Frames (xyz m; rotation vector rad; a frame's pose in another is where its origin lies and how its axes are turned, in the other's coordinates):
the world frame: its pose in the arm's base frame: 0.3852 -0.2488 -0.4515 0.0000 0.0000 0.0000
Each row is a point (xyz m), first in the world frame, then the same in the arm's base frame.
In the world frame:
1: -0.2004 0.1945 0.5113
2: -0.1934 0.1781 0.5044
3: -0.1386 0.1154 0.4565
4: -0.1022 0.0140 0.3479
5: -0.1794 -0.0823 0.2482
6: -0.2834 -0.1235 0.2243
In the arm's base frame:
1: 0.1848 -0.0543 0.0598
2: 0.1918 -0.0707 0.0529
3: 0.2466 -0.1334 0.0050
4: 0.2830 -0.2348 -0.1036
5: 0.2058 -0.3311 -0.2033
6: 0.1018 -0.3723 -0.2272

